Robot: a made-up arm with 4 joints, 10 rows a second.
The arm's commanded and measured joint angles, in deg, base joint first. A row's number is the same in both.
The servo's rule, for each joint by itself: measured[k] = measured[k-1] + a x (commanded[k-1-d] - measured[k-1]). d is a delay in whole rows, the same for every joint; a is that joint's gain. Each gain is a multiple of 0.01, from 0.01 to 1. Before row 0 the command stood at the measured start. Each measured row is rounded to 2 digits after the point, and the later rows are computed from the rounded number. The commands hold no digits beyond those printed.
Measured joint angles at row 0:
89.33, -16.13, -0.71, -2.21
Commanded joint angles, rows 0 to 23:
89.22, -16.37, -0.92, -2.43
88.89, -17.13, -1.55, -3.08
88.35, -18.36, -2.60, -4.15
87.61, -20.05, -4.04, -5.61
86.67, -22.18, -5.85, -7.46
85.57, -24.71, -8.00, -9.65
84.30, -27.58, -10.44, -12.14
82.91, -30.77, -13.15, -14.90
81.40, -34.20, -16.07, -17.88
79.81, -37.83, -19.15, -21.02
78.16, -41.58, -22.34, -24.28
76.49, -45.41, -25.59, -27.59
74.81, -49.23, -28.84, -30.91
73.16, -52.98, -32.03, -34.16
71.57, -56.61, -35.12, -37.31
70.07, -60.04, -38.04, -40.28
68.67, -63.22, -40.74, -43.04
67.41, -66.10, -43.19, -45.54
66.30, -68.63, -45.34, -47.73
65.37, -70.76, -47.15, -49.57
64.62, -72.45, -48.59, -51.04
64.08, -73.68, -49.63, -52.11
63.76, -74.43, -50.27, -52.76
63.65, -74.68, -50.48, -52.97
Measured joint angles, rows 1 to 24:
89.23, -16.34, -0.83, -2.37
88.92, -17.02, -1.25, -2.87
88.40, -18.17, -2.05, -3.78
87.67, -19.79, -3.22, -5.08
86.75, -21.85, -4.77, -6.77
85.66, -24.31, -6.68, -8.81
84.41, -27.12, -8.90, -11.17
83.03, -30.26, -11.41, -13.82
81.53, -33.65, -14.16, -16.70
79.95, -37.24, -17.10, -19.77
78.30, -40.97, -20.19, -22.97
76.63, -44.79, -23.38, -26.25
74.96, -48.61, -26.60, -29.56
73.30, -52.37, -29.80, -32.83
71.71, -56.02, -32.94, -36.01
70.20, -59.48, -35.95, -39.04
68.79, -62.70, -38.78, -41.88
67.52, -65.62, -41.38, -44.48
66.40, -68.21, -43.72, -46.79
65.45, -70.40, -45.74, -48.76
64.69, -72.16, -47.42, -50.38
64.13, -73.47, -48.72, -51.61
63.79, -74.30, -49.63, -52.43
63.66, -74.63, -50.13, -52.81
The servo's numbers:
d 0
a 0.92 0.86 0.59 0.71

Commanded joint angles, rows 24 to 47:
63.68, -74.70, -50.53, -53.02
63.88, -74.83, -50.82, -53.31
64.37, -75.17, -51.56, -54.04
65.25, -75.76, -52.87, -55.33
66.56, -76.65, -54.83, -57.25
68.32, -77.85, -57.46, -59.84
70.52, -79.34, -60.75, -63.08
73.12, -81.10, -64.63, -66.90
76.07, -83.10, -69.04, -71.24
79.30, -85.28, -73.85, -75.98
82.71, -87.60, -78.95, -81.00
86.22, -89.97, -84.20, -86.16
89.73, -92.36, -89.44, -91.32
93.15, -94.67, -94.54, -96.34
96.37, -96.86, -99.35, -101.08
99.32, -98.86, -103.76, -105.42
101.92, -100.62, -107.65, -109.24
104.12, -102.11, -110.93, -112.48
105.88, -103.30, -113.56, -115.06
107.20, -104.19, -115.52, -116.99
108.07, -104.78, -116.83, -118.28
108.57, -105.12, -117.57, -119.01
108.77, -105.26, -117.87, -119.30
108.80, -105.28, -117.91, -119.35
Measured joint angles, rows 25 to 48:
63.68, -74.69, -50.37, -52.96
63.86, -74.81, -50.64, -53.21
64.33, -75.12, -51.18, -53.80
65.18, -75.67, -52.18, -54.89
66.45, -76.51, -53.74, -56.57
68.17, -77.66, -55.93, -58.89
70.33, -79.10, -58.77, -61.86
72.90, -80.82, -62.23, -65.44
75.82, -82.78, -66.25, -69.56
79.02, -84.93, -70.73, -74.12
82.41, -87.23, -75.58, -79.00
85.92, -89.59, -80.67, -84.08
89.43, -91.97, -85.84, -89.22
92.85, -94.29, -90.97, -94.28
96.09, -96.50, -95.91, -99.11
99.06, -98.53, -100.54, -103.59
101.69, -100.33, -104.73, -107.60
103.93, -101.86, -108.39, -111.06
105.72, -103.10, -111.44, -113.90
107.08, -104.04, -113.85, -116.09
107.99, -104.68, -115.61, -117.64
108.52, -105.06, -116.77, -118.61
108.75, -105.23, -117.42, -119.10
108.80, -105.27, -117.71, -119.28

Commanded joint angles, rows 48 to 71:
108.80, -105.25, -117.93, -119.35
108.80, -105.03, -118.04, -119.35
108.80, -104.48, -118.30, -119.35
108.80, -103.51, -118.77, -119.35
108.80, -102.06, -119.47, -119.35
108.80, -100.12, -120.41, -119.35
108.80, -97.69, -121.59, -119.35
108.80, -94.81, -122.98, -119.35
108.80, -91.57, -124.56, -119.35
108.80, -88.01, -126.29, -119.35
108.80, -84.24, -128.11, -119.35
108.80, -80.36, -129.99, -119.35
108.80, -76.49, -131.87, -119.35
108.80, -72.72, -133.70, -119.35
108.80, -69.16, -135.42, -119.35
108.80, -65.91, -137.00, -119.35
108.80, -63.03, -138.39, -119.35
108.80, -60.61, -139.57, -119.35
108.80, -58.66, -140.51, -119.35
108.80, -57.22, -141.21, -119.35
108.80, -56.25, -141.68, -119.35
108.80, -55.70, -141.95, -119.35
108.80, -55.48, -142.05, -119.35
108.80, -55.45, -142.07, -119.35
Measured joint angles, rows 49 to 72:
108.80, -105.25, -117.84, -119.33
108.80, -105.06, -117.96, -119.34
108.80, -104.56, -118.16, -119.35
108.80, -103.66, -118.52, -119.35
108.80, -102.28, -119.08, -119.35
108.80, -100.42, -119.86, -119.35
108.80, -98.07, -120.88, -119.35
108.80, -95.27, -122.12, -119.35
108.80, -92.09, -123.56, -119.35
108.80, -88.58, -125.17, -119.35
108.80, -84.85, -126.90, -119.35
108.80, -80.99, -128.72, -119.35
108.80, -77.12, -130.58, -119.35
108.80, -73.34, -132.42, -119.35
108.80, -69.75, -134.19, -119.35
108.80, -66.45, -135.85, -119.35
108.80, -63.51, -137.35, -119.35
108.80, -61.02, -138.66, -119.35
108.80, -58.99, -139.75, -119.35
108.80, -57.47, -140.61, -119.35
108.80, -56.42, -141.24, -119.35
108.80, -55.80, -141.66, -119.35
108.80, -55.52, -141.89, -119.35
108.80, -55.46, -142.00, -119.35

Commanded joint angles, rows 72 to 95:
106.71, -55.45, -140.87, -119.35
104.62, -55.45, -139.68, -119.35
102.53, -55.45, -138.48, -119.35
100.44, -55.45, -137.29, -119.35
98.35, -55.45, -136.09, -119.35
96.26, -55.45, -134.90, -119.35
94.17, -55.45, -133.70, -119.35
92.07, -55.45, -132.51, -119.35
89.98, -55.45, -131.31, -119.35
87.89, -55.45, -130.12, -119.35
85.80, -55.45, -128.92, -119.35
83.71, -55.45, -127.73, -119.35
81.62, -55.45, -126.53, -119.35
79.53, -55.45, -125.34, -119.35
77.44, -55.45, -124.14, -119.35
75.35, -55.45, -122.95, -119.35
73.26, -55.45, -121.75, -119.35
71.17, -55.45, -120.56, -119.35
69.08, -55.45, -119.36, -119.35
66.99, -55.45, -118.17, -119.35
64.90, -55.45, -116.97, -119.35
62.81, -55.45, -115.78, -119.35
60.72, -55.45, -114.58, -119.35
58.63, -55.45, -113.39, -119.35
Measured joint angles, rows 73 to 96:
106.88, -55.45, -141.33, -119.35
104.80, -55.45, -140.36, -119.35
102.71, -55.45, -139.25, -119.35
100.62, -55.45, -138.09, -119.35
98.53, -55.45, -136.91, -119.35
96.44, -55.45, -135.72, -119.35
94.35, -55.45, -134.53, -119.35
92.25, -55.45, -133.34, -119.35
90.16, -55.45, -132.14, -119.35
88.07, -55.45, -130.95, -119.35
85.98, -55.45, -129.75, -119.35
83.89, -55.45, -128.56, -119.35
81.80, -55.45, -127.36, -119.35
79.71, -55.45, -126.17, -119.35
77.62, -55.45, -124.97, -119.35
75.53, -55.45, -123.78, -119.35
73.44, -55.45, -122.58, -119.35
71.35, -55.45, -121.39, -119.35
69.26, -55.45, -120.19, -119.35
67.17, -55.45, -119.00, -119.35
65.08, -55.45, -117.80, -119.35
62.99, -55.45, -116.61, -119.35
60.90, -55.45, -115.41, -119.35
58.81, -55.45, -114.22, -119.35

